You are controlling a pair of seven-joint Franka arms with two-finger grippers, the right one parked.
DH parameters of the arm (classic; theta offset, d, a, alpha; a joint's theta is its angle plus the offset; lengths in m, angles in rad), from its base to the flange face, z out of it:
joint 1: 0 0.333 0 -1.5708
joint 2: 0 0 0 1.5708
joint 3: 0 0.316 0.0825 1.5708
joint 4: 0 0 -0.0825 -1.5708
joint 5: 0 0.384 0 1.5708
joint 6: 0 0 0.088 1.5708
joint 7: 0 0.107 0 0
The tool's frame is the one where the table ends.
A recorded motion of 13 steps. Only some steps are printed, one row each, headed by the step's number.
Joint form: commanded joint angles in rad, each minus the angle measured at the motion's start. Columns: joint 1, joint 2, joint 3, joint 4, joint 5, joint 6, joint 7.
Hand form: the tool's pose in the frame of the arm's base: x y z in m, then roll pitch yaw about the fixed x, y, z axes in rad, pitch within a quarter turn. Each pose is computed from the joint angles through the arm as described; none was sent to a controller.
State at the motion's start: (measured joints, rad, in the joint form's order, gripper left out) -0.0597 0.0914 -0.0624 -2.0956 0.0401 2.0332 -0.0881
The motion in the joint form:
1: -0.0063 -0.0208 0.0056 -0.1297 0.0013 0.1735 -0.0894
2: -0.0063 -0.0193 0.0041 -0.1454 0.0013 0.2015 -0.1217
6: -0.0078 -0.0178 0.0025 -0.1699 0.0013 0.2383 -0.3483
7: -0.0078 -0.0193 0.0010 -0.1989 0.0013 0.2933 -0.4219
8: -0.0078 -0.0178 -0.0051 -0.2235 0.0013 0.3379 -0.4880
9: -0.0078 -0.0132 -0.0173 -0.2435 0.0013 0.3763 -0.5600
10: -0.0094 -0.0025 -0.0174 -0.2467 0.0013 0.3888 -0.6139
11: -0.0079 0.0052 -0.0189 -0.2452 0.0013 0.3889 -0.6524
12: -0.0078 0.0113 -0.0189 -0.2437 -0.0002 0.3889 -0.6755
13: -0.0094 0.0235 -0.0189 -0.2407 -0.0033 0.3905 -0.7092
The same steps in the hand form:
1: 0.5211 -0.0628 0.3351 -3.0991 0.0832 0.0304
2: 0.5193 -0.0636 0.3300 -3.0994 0.0713 0.0602
6: 0.5155 -0.0649 0.3219 -3.0899 0.0506 0.2826
7: 0.5121 -0.0656 0.3153 -3.1005 0.0231 0.3527
8: 0.5084 -0.0686 0.3082 -3.1103 0.0055 0.4113
9: 0.5048 -0.0747 0.3011 -3.1200 -0.0066 0.4701
10: 0.5046 -0.0756 0.2955 -3.1205 -0.0059 0.5221
11: 0.5048 -0.0757 0.2922 -3.1174 -0.0016 0.5606
12: 0.5051 -0.0757 0.2896 -3.1154 0.0022 0.5849
13: 0.5056 -0.0766 0.2848 -3.1123 0.0089 0.6194

